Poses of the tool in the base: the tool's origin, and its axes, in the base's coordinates. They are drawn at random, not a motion.
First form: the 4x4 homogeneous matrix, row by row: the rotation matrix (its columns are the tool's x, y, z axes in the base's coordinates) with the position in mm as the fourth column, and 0 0 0 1 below. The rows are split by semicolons.
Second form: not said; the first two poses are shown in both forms.
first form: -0.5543 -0.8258 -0.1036 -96.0; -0.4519 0.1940 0.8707 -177.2; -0.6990 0.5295 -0.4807 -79.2; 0 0 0 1
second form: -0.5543 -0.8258 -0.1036; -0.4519 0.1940 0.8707; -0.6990 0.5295 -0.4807; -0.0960 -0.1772 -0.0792
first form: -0.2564 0.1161 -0.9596 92.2; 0.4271 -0.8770 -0.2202 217.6; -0.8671 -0.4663 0.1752 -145.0; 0 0 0 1
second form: -0.2564 0.1161 -0.9596; 0.4271 -0.8770 -0.2202; -0.8671 -0.4663 0.1752; 0.0922 0.2176 -0.1450
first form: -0.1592 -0.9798 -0.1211 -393.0; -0.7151 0.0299 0.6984 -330.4; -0.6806 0.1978 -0.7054 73.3; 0 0 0 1
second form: -0.1592 -0.9798 -0.1211; -0.7151 0.0299 0.6984; -0.6806 0.1978 -0.7054; -0.3930 -0.3304 0.0733
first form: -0.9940 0.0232 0.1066 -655.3; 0.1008 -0.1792 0.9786 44.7; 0.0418 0.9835 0.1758 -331.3; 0 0 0 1
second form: -0.9940 0.0232 0.1066; 0.1008 -0.1792 0.9786; 0.0418 0.9835 0.1758; -0.6553 0.0447 -0.3313
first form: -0.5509 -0.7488 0.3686 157.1; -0.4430 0.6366 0.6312 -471.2; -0.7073 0.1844 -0.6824 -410.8; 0 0 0 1
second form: -0.5509 -0.7488 0.3686; -0.4430 0.6366 0.6312; -0.7073 0.1844 -0.6824; 0.1571 -0.4712 -0.4108
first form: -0.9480 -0.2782 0.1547 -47.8; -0.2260 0.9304 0.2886 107.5; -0.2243 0.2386 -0.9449 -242.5; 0 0 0 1
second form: -0.9480 -0.2782 0.1547; -0.2260 0.9304 0.2886; -0.2243 0.2386 -0.9449; -0.0478 0.1075 -0.2425
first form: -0.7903 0.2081 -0.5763 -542.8; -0.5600 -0.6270 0.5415 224.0; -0.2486 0.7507 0.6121 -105.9; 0 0 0 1
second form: -0.7903 0.2081 -0.5763; -0.5600 -0.6270 0.5415; -0.2486 0.7507 0.6121; -0.5428 0.2240 -0.1059
